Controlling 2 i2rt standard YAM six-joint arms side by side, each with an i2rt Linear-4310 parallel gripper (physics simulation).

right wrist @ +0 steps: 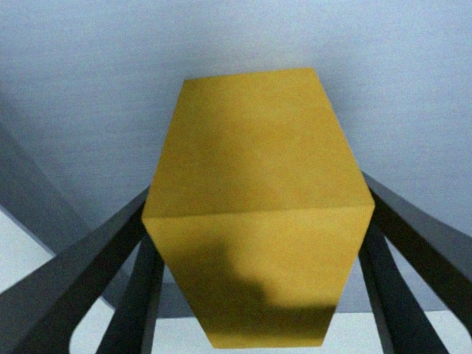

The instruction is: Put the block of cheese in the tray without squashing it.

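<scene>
The yellow-orange block of cheese [260, 150] is large in the middle of the right wrist view, over the blue-grey floor of the tray [90, 125]. It looks whole, with straight edges. My right gripper [255, 187] is open around the block, one dark finger on each side. Narrow gaps show between the lower part of the block and both fingers. The block hides the fingertips and the place where it meets the tray floor. My left gripper does not show.
The tray's darker side wall runs down the left, and another wall crosses behind the block low in the view. A pale surface lies outside the tray at the lower left and along the bottom.
</scene>
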